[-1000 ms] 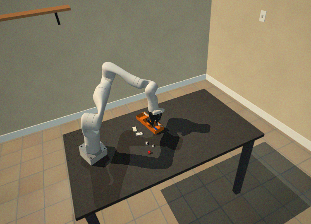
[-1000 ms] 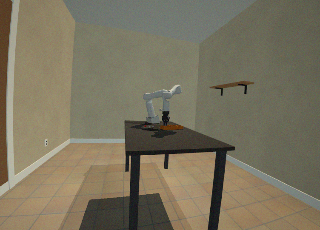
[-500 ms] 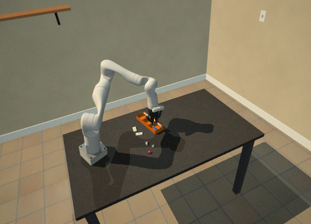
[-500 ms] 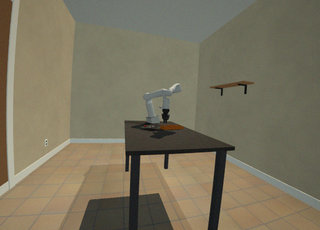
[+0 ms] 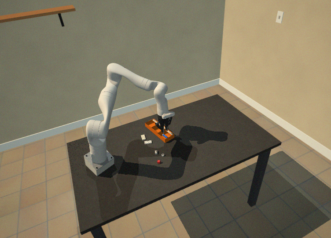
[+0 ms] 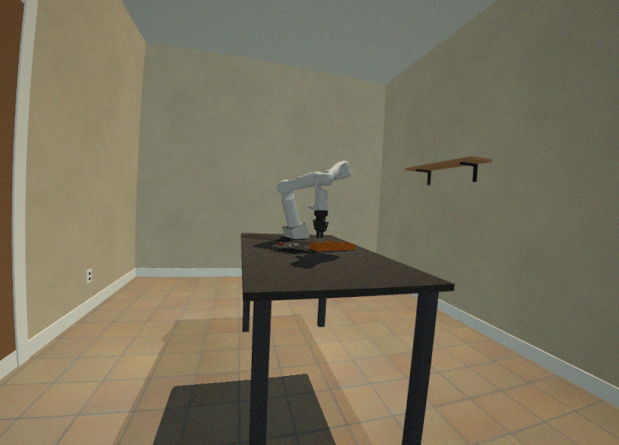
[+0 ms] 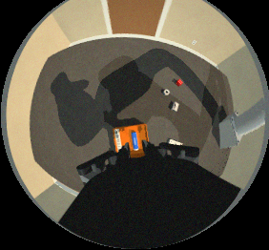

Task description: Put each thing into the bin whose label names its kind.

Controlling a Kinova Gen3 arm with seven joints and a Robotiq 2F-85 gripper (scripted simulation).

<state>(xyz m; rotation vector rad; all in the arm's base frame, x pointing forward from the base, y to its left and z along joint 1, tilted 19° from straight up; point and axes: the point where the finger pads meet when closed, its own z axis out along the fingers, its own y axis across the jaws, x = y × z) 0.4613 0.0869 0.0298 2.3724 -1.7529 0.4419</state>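
My hand is 150 mm to the left of the grey nut, 80 mm past it and 80 mm above it. The rest, counted from my hand: blue cylinder: 70 mm below; red die: 200 mm to the right, 130 mm behind, 70 mm below.
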